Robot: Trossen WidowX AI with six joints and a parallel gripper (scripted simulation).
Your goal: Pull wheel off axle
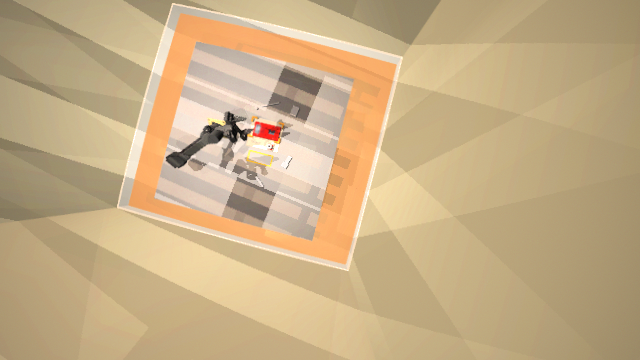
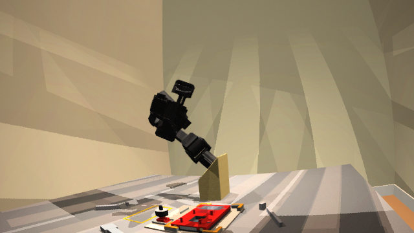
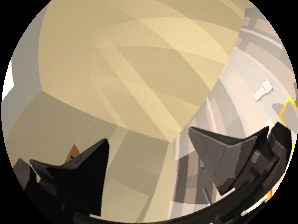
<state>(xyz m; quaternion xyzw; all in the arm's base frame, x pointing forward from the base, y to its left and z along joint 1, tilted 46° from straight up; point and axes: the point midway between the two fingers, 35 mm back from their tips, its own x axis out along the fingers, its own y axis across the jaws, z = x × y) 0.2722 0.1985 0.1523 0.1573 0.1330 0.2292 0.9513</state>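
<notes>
The black wheel lies 31 cm below my gripper tip, 6 cm to the right of it and 3 cm ahead of it.
</notes>
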